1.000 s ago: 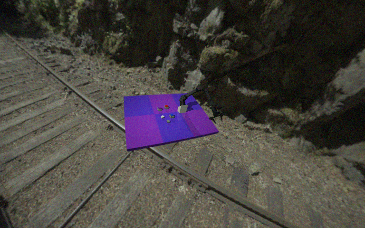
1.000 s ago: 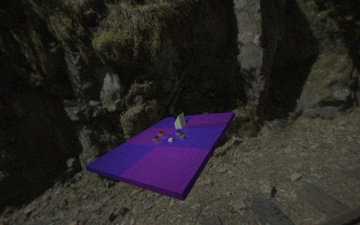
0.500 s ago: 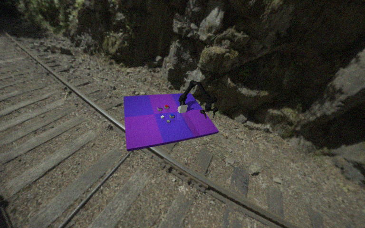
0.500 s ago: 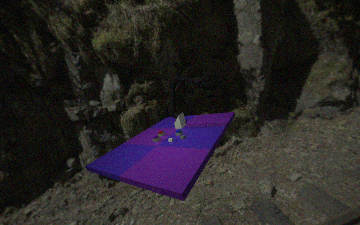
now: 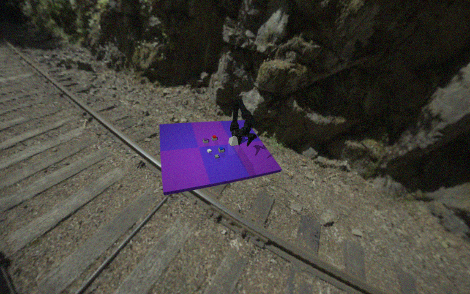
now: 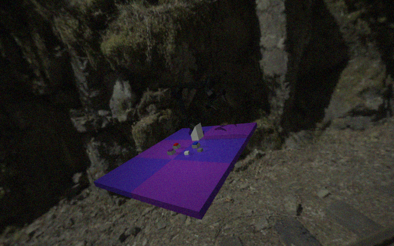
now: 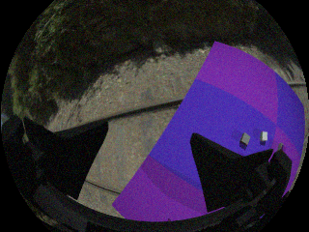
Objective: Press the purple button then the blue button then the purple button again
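My gripper tip is 6 cm short of the blue button, 26 cm to the left of it and 25 cm above it. Also, from my gripper tip: red button 7 cm ahead, 45 cm to the right, 25 cm below; then white block 18 cm ahead, 27 cm to the right, 27 cm below.
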